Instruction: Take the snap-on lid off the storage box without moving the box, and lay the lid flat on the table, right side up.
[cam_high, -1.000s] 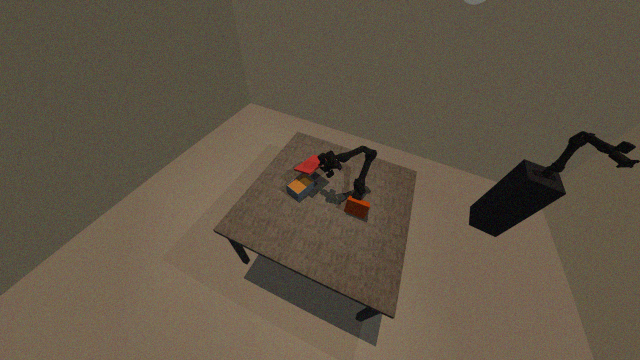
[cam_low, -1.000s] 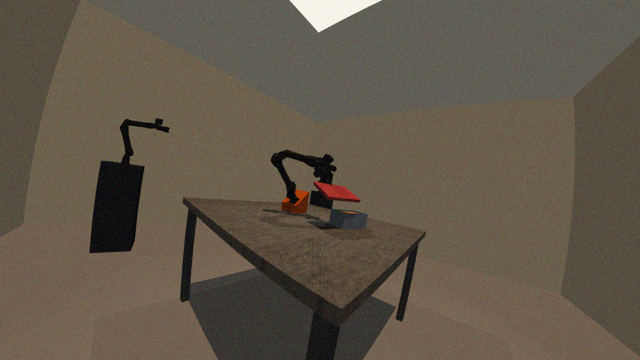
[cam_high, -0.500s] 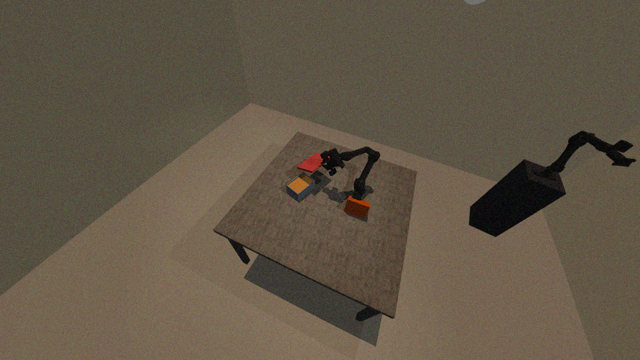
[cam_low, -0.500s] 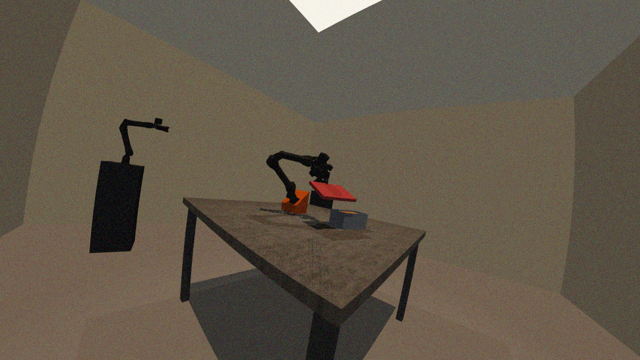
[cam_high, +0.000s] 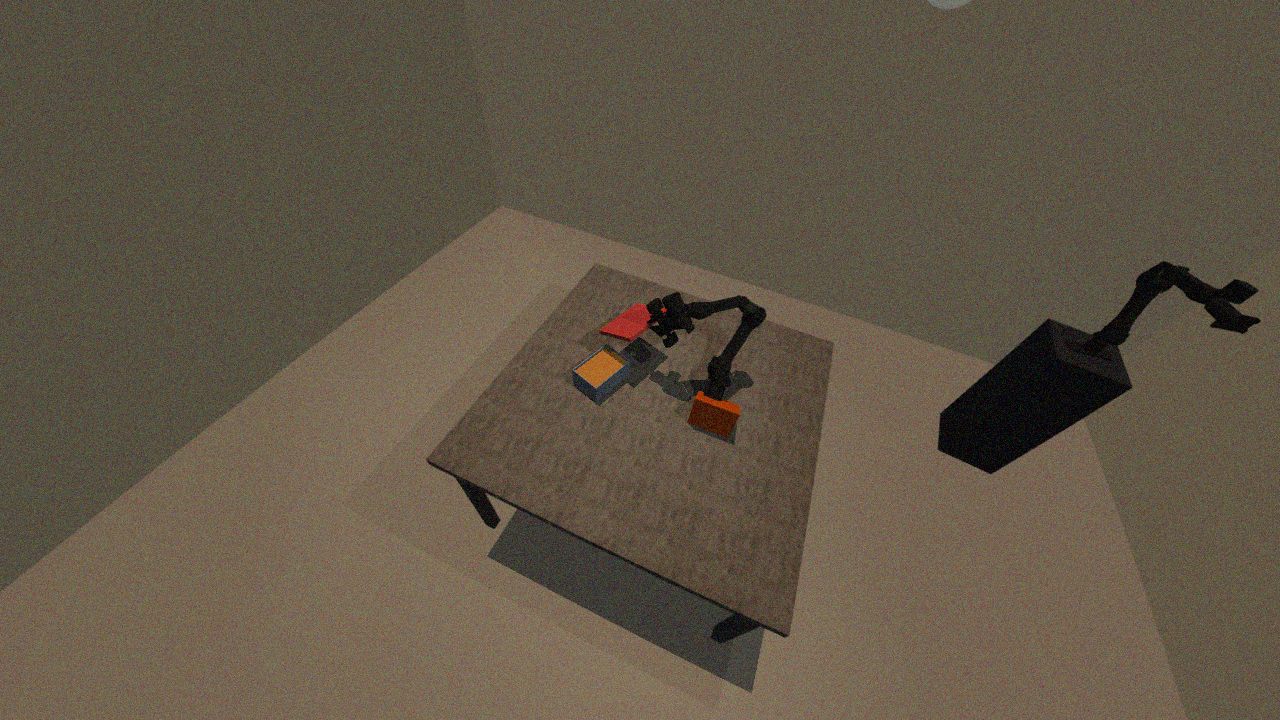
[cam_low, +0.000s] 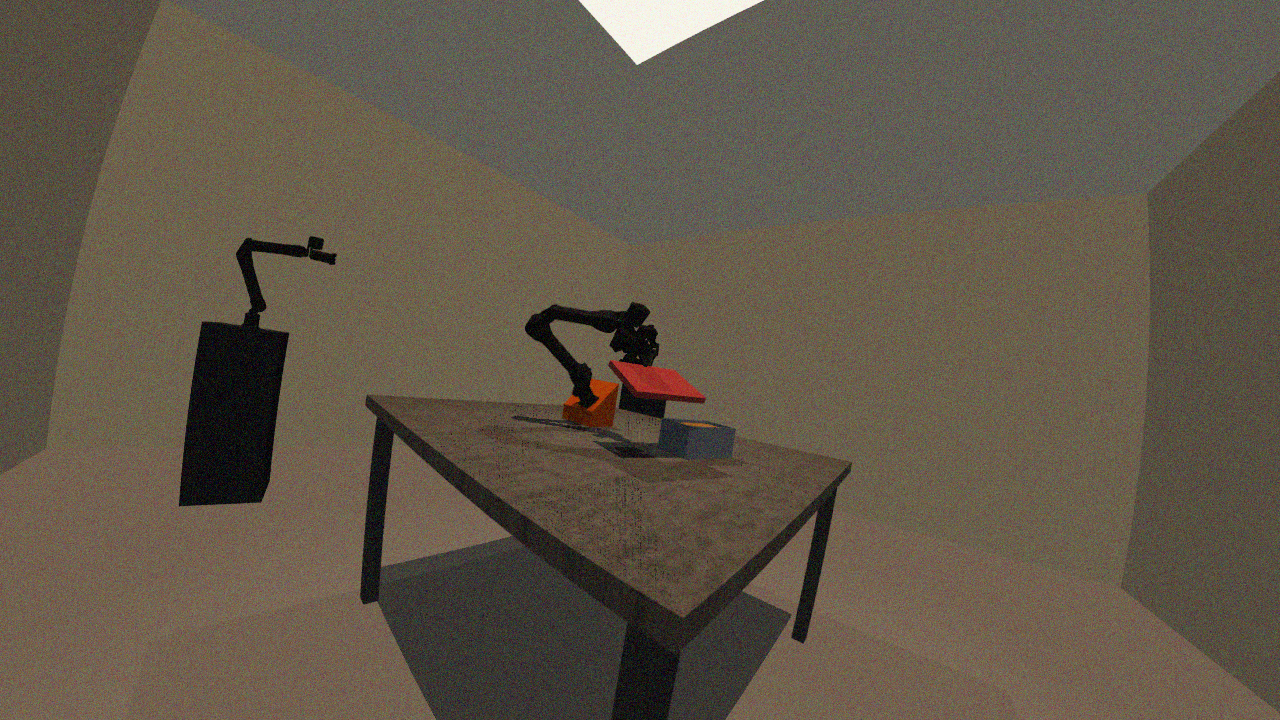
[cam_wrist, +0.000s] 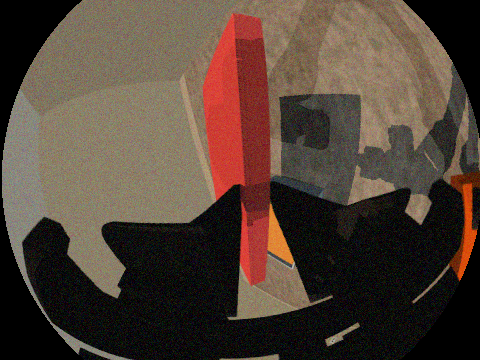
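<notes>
Now: gripper tip 70 mm short of the lid, 10 mm to the left of it and 30 mm above it. Round my gripper tip: blue-grey storage box: 100 mm ahead, 180 mm to the left, 190 mm below.
</notes>
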